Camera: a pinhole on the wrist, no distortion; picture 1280 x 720 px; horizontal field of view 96.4 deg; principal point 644.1 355.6 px. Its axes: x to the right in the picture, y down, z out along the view. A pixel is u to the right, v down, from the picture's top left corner.
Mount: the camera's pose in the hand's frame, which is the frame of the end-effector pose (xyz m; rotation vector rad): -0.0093 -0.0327 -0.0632 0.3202 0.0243 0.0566
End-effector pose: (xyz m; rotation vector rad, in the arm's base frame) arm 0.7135 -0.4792 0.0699 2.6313 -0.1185 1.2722
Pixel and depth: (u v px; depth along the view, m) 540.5 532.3 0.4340
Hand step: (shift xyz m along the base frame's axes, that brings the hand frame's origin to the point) 0.2574 -0.0458 -0.3066
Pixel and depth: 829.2 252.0 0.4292
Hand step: 0.3731 0.1574 -0.1130
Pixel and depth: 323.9 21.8 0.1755
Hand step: 0.0270 0.1670 -0.1492
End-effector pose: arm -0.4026 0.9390 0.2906 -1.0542 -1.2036 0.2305
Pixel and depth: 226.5 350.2 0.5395
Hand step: -0.6184 -0.1280 -0.0840
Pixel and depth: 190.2 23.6 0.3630
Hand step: -0.4263 -0.2537 0.0946
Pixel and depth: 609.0 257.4 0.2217
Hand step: -0.1701 -0.0100 0.0940
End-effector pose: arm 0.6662 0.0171 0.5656 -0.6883 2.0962 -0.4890
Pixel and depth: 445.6 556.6 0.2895
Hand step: 0.2626 0.0178 -0.0543
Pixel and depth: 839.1 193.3 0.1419
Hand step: 0.0589 -0.1210 0.0031
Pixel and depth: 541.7 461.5 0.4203
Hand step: 0.3618 -0.0604 -0.1029
